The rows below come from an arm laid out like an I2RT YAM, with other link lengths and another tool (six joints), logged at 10 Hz.
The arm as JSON. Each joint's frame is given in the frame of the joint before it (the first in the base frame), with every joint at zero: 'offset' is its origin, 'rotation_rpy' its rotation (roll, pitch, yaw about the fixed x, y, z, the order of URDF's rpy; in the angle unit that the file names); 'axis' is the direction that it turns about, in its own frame. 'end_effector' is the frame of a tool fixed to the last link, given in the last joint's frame.
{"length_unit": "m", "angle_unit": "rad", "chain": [
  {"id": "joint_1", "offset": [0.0, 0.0, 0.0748], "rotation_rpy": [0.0, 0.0, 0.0], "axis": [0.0, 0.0, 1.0]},
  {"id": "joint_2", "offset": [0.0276, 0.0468, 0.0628], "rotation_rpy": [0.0, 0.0, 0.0], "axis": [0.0, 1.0, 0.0]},
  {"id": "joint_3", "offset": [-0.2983, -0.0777, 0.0], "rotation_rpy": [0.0, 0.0, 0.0], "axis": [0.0, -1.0, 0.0]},
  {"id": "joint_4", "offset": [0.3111, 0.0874, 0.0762], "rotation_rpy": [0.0, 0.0, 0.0], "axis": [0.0, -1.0, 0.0]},
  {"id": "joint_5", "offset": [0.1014, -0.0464, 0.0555], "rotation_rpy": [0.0, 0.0, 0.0], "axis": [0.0, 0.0, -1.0]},
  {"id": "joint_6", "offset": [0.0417, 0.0, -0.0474], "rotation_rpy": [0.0, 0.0, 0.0], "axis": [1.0, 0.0, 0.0]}
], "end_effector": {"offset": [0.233, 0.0, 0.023], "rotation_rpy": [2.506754, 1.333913, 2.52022]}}
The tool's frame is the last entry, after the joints.
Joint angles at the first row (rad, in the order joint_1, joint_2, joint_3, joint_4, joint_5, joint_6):
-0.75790 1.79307 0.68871 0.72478 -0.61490 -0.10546
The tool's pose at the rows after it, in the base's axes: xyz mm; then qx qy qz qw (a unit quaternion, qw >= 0):
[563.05 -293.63 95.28 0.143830 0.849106 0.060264 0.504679]
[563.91 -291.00 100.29 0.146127 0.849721 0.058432 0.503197]
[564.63 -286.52 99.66 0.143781 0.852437 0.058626 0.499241]
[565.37 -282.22 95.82 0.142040 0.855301 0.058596 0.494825]
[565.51 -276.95 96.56 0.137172 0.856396 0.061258 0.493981]
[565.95 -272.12 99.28 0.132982 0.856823 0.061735 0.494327]
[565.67 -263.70 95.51 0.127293 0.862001 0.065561 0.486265]
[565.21 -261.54 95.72 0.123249 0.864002 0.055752 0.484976]
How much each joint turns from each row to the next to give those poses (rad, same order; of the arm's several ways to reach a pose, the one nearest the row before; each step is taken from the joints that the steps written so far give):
0.00842 -0.02511 -0.00282 -0.03506 0.00871 -0.00192
0.00982 -0.02373 -0.00155 -0.02270 0.01521 0.00369
0.00784 -0.01066 -0.00084 -0.01947 0.00492 -0.00665
0.00836 -0.00165 -0.00272 -0.00939 0.00669 -0.00622
0.00418 -0.00831 -0.00389 -0.00768 -0.00621 -0.00446
0.00617 -0.01237 -0.00447 -0.00668 -0.00059 -0.00304
0.00891 -0.01286 -0.00191 -0.03321 -0.00250 -0.01370
0.00849 -0.01202 -0.00779 -0.00443 0.01781 -0.01624

